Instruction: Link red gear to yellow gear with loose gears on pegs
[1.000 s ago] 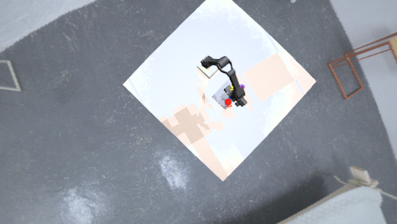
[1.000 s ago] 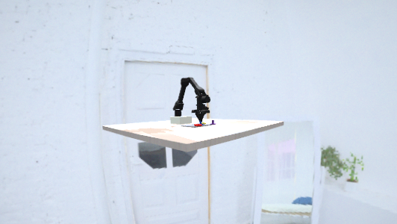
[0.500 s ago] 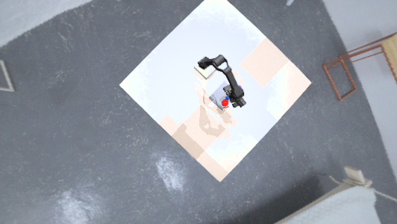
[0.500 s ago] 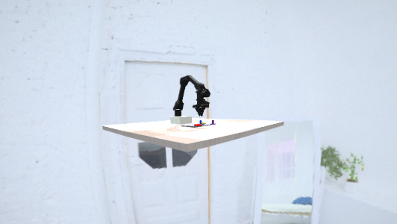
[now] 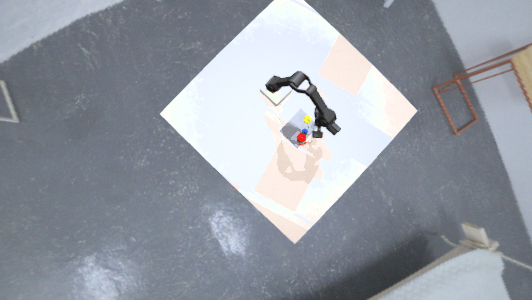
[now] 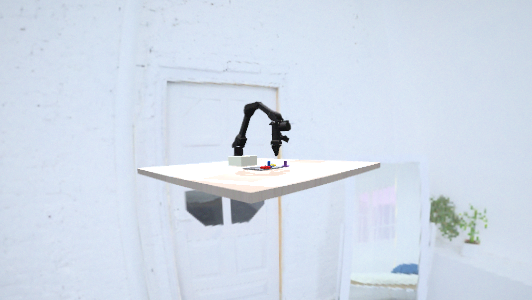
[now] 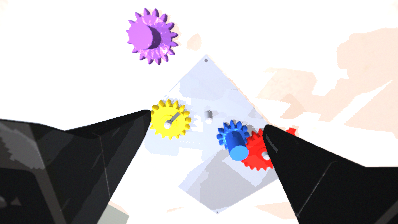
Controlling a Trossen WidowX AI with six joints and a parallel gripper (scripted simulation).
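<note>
The purple gear is 20 mm ahead of my gripper tip, 80 mm to the left of it and 60 mm below it. Also, from my gripper tip: blue gear (20 mm behind, 60 mm to the right, 50 mm below); yellow gear (50 mm behind, 20 mm to the left, 60 mm below); red gear (20 mm behind, 110 mm to the right, 60 mm below).
</note>
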